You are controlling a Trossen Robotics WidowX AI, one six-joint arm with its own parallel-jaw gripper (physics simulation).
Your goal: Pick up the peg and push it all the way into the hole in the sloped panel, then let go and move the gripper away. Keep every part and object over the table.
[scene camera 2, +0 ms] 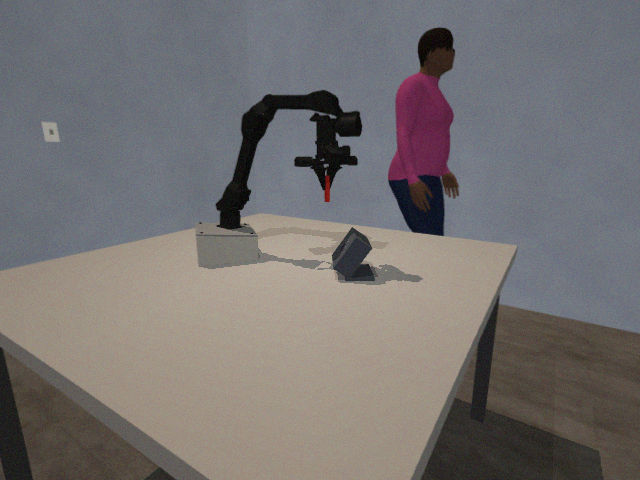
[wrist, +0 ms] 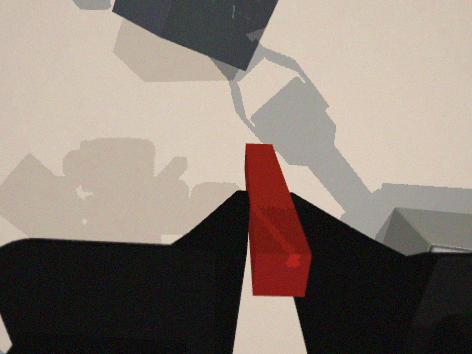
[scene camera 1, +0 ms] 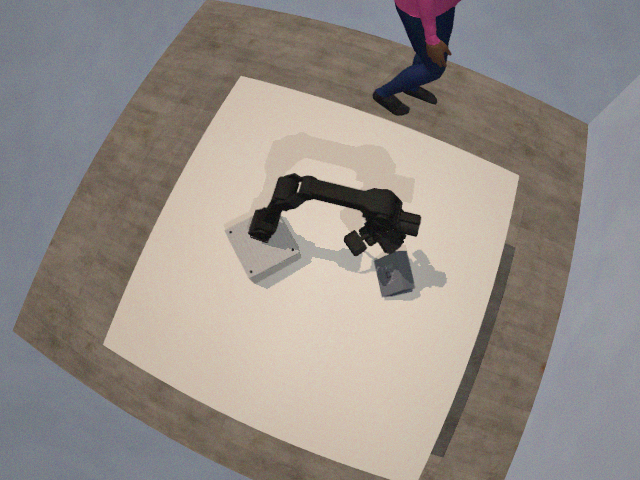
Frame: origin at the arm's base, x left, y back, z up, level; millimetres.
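Where they show: gripper, fingertip midpoint: (scene camera 2: 326, 189) (wrist: 263, 203) (scene camera 1: 373, 237); arm's base at its link origin: (scene camera 2: 229, 226) (scene camera 1: 261, 231).
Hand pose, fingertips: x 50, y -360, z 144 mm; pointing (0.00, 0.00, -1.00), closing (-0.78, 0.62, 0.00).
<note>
Things, the pixels of their top centre, and the offset from my fingertips. Level surfaces: height alone.
- red peg at its top centre: (wrist: 280, 275) (scene camera 2: 327, 175) dx -3, dy -4, dz +44 mm
- sloped panel at its top centre: (scene camera 2: 352, 231) (scene camera 1: 398, 270) dx -47, dy -111, dz -111 mm
- table at its surface level: dz -239 mm
The red peg (scene camera 2: 327, 192) (wrist: 275, 220) is held between the fingertips of my gripper (scene camera 2: 326, 181) (wrist: 263, 203), which is shut on it. The peg points down, close to upright, and its lower end is in the air well above the table. The sloped panel (scene camera 1: 394, 273) (scene camera 2: 352, 254) is a dark grey tilted block on a small base. Part of it shows at the top of the wrist view (wrist: 200, 30). The gripper is high above the table beside the panel, apart from it. The hole is in shadow in scene camera 1 and hard to make out.
The arm's light grey base box (scene camera 1: 263, 250) (scene camera 2: 226, 249) stands on the table (scene camera 1: 289, 351) (scene camera 2: 258, 330), to the left of the panel in both scene views. A person (scene camera 1: 413, 77) (scene camera 2: 423, 134) in a pink top stands behind the table.
</note>
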